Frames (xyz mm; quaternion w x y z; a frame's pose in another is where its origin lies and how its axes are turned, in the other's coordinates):
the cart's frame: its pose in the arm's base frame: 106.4 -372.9 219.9 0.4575 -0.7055 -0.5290 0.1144
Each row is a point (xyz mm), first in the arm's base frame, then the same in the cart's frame.
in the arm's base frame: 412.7 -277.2 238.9
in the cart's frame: 214.4 179.9 -158.1
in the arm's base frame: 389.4 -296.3 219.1
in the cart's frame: 182.1 180.6 -142.0
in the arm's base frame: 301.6 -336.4 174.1
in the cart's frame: 97.1 159.6 -81.4
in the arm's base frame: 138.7 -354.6 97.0
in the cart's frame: -10.7 114.5 57.0
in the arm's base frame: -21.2 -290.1 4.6
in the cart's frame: -51.8 81.4 245.3
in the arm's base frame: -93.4 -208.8 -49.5
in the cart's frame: -30.0 74.7 364.6
